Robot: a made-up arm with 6 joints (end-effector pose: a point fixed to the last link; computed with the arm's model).
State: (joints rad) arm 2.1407 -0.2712 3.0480 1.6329 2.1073 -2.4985
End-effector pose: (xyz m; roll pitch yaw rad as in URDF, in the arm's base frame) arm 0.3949 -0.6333 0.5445 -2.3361 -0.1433 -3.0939
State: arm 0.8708 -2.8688 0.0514 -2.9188 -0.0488 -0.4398
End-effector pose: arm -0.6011 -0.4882 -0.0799 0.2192 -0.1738 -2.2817
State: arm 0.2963 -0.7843 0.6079 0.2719 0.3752 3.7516
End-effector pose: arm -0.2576 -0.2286 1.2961 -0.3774 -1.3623 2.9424
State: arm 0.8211 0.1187 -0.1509 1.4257 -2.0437 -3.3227
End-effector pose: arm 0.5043 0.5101 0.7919 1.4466 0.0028 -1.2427
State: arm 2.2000 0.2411 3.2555 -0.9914 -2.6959 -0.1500
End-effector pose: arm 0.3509 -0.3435 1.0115 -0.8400 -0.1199 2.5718
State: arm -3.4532 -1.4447 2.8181 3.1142 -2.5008 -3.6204
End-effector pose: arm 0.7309 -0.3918 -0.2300 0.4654 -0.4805 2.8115
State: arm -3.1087 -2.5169 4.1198 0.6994 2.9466 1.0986
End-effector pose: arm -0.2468 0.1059 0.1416 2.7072 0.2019 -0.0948
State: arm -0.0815 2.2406 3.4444 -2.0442 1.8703 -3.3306
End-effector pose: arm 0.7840 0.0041 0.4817 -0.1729 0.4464 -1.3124
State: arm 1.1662 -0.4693 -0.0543 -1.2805 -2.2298 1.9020
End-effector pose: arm 0.1934 0.3434 0.8897 -0.5099 0.4712 -2.9917
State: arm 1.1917 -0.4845 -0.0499 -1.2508 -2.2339 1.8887
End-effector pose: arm 0.1846 0.3369 0.8996 -0.4974 0.5053 -2.9753
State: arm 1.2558 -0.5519 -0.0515 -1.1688 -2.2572 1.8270
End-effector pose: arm 0.1597 0.3020 0.9267 -0.4441 0.6060 -2.9331
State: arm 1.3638 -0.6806 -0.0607 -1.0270 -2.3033 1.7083
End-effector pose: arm 0.1262 0.2260 0.9668 -0.3501 0.7777 -2.8816
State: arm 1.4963 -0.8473 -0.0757 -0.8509 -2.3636 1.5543
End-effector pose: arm 0.1071 0.1159 1.0012 -0.2597 0.9762 -2.8740
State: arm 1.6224 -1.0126 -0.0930 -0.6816 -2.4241 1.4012
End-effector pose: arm 0.1157 0.0016 1.0145 -0.2455 1.1403 -2.9685
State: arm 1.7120 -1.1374 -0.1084 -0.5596 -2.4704 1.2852
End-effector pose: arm 0.1392 -0.0825 1.0096 -0.3227 1.2307 3.1391
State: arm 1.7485 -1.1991 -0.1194 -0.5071 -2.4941 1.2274
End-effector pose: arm 0.1540 -0.1211 1.0011 -0.3821 1.2597 3.0249
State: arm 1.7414 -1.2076 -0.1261 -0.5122 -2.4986 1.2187
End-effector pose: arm 0.1531 -0.1243 0.9971 -0.3663 1.2599 3.0301
